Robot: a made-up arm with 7 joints.
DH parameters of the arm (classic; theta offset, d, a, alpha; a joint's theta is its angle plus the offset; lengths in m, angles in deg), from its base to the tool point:
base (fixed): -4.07 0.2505 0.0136 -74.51
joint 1: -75.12 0.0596 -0.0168 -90
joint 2: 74 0.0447 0.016 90
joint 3: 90 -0.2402 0.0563 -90
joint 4: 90 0.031 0.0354 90
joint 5: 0 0.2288 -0.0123 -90
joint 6: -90 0.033 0.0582 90
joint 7: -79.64 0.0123 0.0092 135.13
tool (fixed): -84.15 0.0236 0 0
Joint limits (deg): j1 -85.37..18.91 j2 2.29..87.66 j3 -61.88..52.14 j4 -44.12..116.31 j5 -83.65..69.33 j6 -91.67..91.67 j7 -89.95..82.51
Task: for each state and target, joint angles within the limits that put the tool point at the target. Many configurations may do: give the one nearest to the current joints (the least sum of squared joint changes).
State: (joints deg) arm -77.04 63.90 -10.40 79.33 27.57 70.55 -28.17
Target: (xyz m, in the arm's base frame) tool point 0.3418 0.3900 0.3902
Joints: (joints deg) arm -58.55 65.07 16.79 35.11 42.00 91.67 -32.23
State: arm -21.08 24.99 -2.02 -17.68 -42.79 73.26 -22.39
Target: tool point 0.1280 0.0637 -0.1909
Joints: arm 16.97 14.34 -22.19 -2.00 -45.58 75.43 -21.72
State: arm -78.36 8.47 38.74 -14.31 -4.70 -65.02 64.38
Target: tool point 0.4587 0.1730 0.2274
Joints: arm -54.75 2.29 33.56 14.02 -5.99 -59.34 63.06
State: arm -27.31 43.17 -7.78 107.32 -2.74 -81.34 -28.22
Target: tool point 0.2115 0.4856 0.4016
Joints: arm -69.11 87.66 -7.90 94.26 -6.39 -91.67 -29.67
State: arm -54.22 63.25 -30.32 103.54 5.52 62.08 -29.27
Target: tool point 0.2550 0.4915 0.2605
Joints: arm -58.09 73.94 -31.29 94.11 6.76 57.87 -29.91
